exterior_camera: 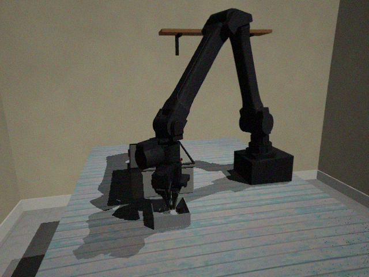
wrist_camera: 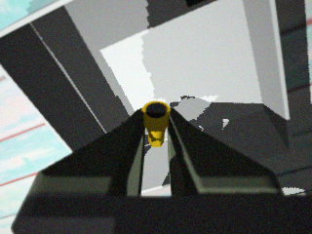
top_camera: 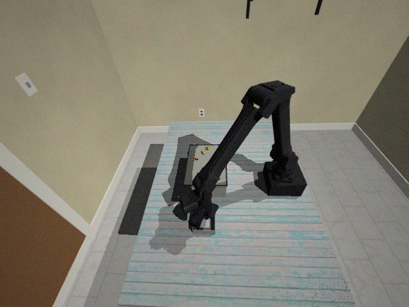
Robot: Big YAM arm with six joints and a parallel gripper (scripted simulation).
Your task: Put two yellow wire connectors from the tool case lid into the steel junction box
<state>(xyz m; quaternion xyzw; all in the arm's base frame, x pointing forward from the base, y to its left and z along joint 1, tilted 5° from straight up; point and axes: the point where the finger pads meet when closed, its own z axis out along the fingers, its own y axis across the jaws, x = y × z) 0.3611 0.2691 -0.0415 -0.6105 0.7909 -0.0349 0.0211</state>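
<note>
Right now my hand is 5 cm short of the grey tool case, 27 cm to the left of it and 5 cm below it. The rest, counted from my hand: red connector (1 cm behind, 26 cm to the right, 9 cm above).
</note>
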